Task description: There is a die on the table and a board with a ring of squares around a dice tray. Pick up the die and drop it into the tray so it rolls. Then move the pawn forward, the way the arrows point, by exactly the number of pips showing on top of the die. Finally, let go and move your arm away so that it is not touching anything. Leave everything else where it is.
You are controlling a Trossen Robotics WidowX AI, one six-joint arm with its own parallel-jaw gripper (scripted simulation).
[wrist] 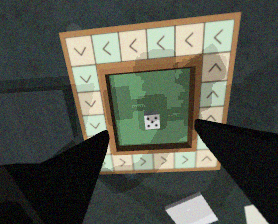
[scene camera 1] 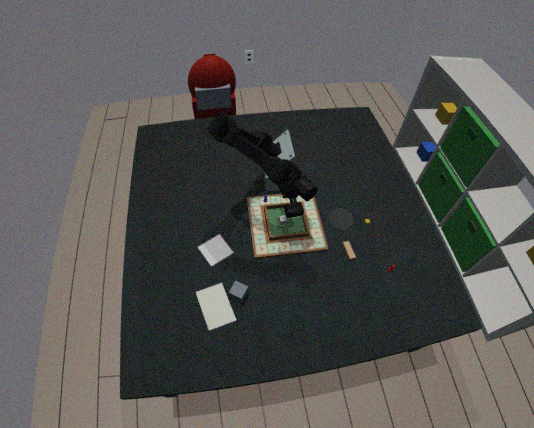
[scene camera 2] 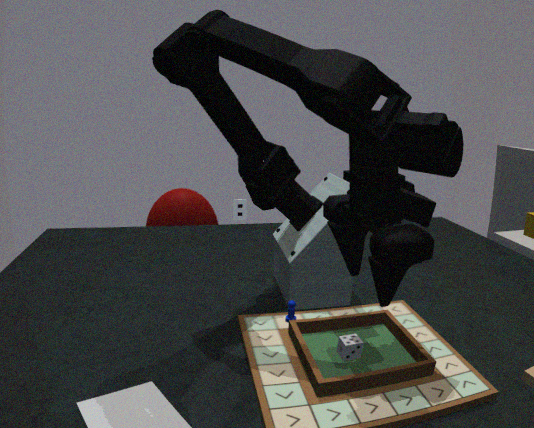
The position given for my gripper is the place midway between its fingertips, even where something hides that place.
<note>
My gripper (scene camera 2: 368, 289) is open, holding nothing.
My gripper also shows in the wrist view (wrist: 150, 128).
</note>
